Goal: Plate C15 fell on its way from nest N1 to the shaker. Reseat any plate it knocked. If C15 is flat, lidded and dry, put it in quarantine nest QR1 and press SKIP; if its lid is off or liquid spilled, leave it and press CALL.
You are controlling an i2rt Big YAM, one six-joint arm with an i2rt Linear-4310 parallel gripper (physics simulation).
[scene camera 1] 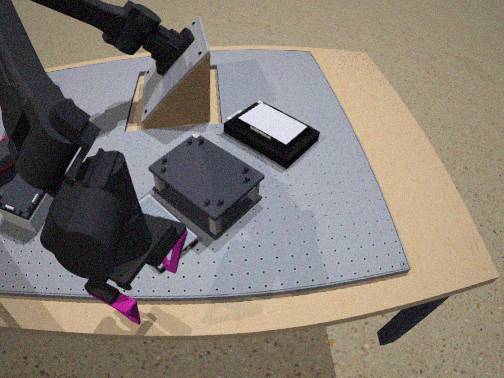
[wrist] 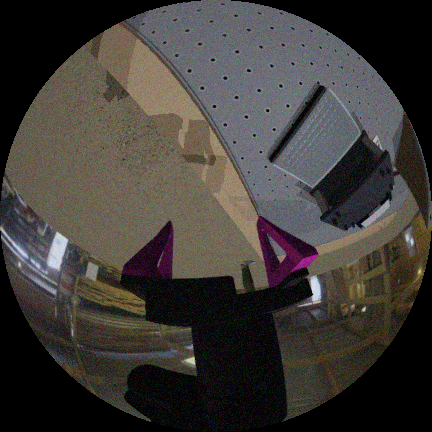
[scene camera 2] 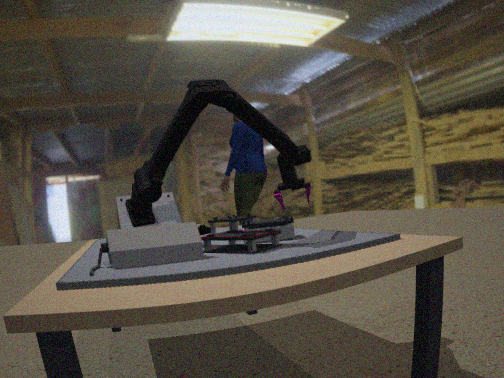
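Pixels of known places: gripper, fingertip midpoint: (scene camera 1: 154, 296) (wrist: 215, 222) (scene camera 2: 296, 207); arm's base at its link origin: (scene camera 1: 176, 52) (scene camera 2: 139, 212).
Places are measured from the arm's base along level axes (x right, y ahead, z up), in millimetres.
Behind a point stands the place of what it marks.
Note:
A light grey plate with rows of wells (scene camera 1: 155, 206) @(x 93, y 383, z -95 mm) (wrist: 320, 137) @(x 117, y 431, z -95 mm) lies on the pegboard (scene camera 1: 325, 220) @(x -187, y 473, z -111 mm) (wrist: 240, 90) @(x 199, y 489, z -111 mm) beside a dark two-deck stand (scene camera 1: 207, 170) @(x -6, y 363, z -52 mm) (wrist: 357, 187) @(x 51, y 395, z -54 mm). A dark strip runs along one long edge of the plate. The label, the lid's state and any liquid cannot be made out. My gripper (scene camera 1: 156, 297) @(x 118, y 580, z -36 mm) (scene camera 2: 296, 205) @(x 118, y 580, z -36 mm) (wrist: 215, 222) @(x 118, y 580, z -36 mm), with magenta fingers, is open and empty. It hangs high above the table's edge, to one side of the plate, and partly covers the plate in scene camera 1. Nest labels and the SKIP and CALL buttons cannot be identified.
A black box with a white top (scene camera 1: 272, 122) @(x -165, y 242, z -74 mm) stands beyond the dark stand. The arm's wedge mount (scene camera 1: 187, 102) @(x -6, y 145, z -61 mm) is at the back. A red-edged rack (scene camera 2: 245, 234) @(x 519, y 132, z -67 mm) and a large grey box (scene camera 2: 155, 245) @(x 490, y -78, z -70 mm) stand near the arm base. A person (scene camera 2: 247, 155) stands behind the table.

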